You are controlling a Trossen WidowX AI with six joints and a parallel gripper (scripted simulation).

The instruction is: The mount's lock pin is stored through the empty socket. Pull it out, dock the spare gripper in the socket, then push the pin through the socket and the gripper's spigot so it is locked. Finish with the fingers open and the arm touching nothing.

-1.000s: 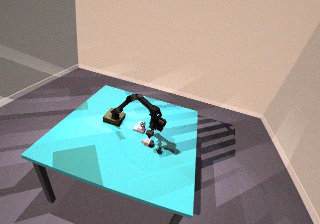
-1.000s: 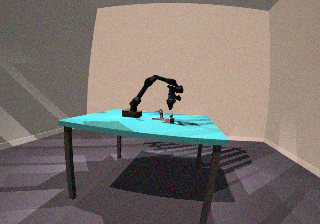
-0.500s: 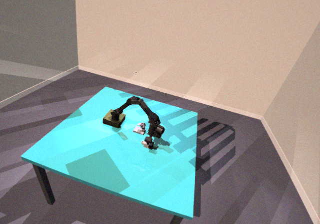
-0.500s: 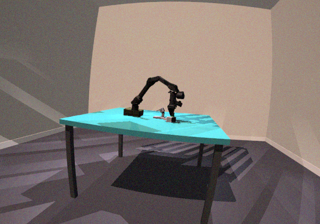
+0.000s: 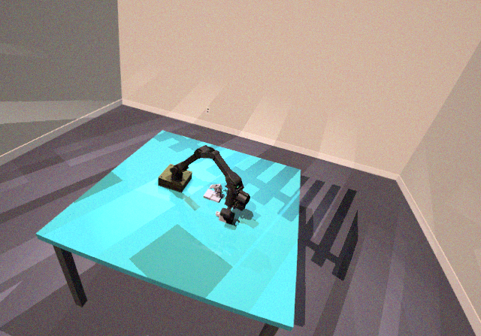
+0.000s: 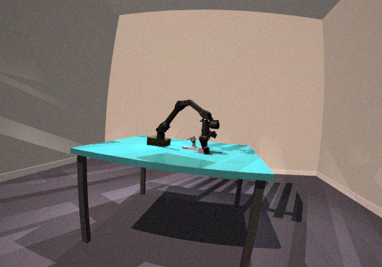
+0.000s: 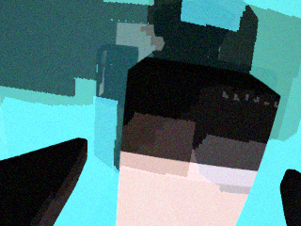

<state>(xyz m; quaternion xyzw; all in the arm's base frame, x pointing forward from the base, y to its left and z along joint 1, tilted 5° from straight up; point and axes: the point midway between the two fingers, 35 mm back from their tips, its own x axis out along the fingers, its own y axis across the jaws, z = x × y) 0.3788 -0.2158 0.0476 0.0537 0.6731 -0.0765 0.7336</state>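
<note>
My gripper tip is 2 cm past the spare gripper and 2 cm above it. The rest, counted from my gripper tip: mount: 11 cm behind, 18 cm to the left, 1 cm above; green pad: 2 cm ahead, 28 cm to the left, 1 cm below.
</note>
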